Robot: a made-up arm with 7 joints. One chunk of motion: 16 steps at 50 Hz.
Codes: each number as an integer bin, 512 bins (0 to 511) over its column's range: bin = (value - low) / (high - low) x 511, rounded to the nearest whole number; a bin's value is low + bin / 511 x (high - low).
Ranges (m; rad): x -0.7..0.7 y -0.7..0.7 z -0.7..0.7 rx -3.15..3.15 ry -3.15..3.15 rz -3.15..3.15
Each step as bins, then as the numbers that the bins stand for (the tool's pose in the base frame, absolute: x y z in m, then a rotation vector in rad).
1 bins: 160 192 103 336 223 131
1 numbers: -0.2616 -0.1740 -0.4178 0.9925 -0.4007 -1.5349
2 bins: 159 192 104 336 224 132
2 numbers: -0.2644 -0.1740 -0.4151 0.9925 -0.3884 -1.5226
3 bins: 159 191 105 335 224 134
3 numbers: -0.2644 -0.1767 -0.4123 0.9801 -0.3884 -1.4979
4 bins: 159 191 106 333 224 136
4 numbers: -0.2644 -0.1767 -0.4096 0.9555 -0.3884 -1.4733
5 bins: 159 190 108 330 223 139
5 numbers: -0.2644 -0.1795 -0.4041 0.9185 -0.4007 -1.4363
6 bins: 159 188 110 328 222 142
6 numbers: -0.2644 -0.1849 -0.3986 0.8938 -0.4130 -1.3993
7 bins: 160 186 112 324 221 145
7 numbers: -0.2616 -0.1904 -0.3932 0.8445 -0.4253 -1.3623
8 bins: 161 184 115 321 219 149
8 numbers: -0.2589 -0.1959 -0.3849 0.8075 -0.4500 -1.3130
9 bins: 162 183 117 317 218 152
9 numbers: -0.2562 -0.1986 -0.3795 0.7582 -0.4623 -1.2760
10 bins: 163 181 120 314 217 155
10 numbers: -0.2534 -0.2041 -0.3712 0.7212 -0.4747 -1.2390
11 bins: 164 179 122 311 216 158
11 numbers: -0.2507 -0.2096 -0.3658 0.6842 -0.4870 -1.2021
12 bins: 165 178 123 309 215 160
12 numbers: -0.2479 -0.2123 -0.3630 0.6596 -0.4993 -1.1774
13 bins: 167 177 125 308 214 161
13 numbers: -0.2425 -0.2151 -0.3575 0.6473 -0.5116 -1.1651
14 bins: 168 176 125 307 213 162
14 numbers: -0.2397 -0.2178 -0.3575 0.6349 -0.5240 -1.1527
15 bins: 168 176 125 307 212 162
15 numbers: -0.2397 -0.2178 -0.3575 0.6349 -0.5363 -1.1527
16 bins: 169 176 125 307 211 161
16 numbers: -0.2370 -0.2178 -0.3575 0.6349 -0.5486 -1.1651
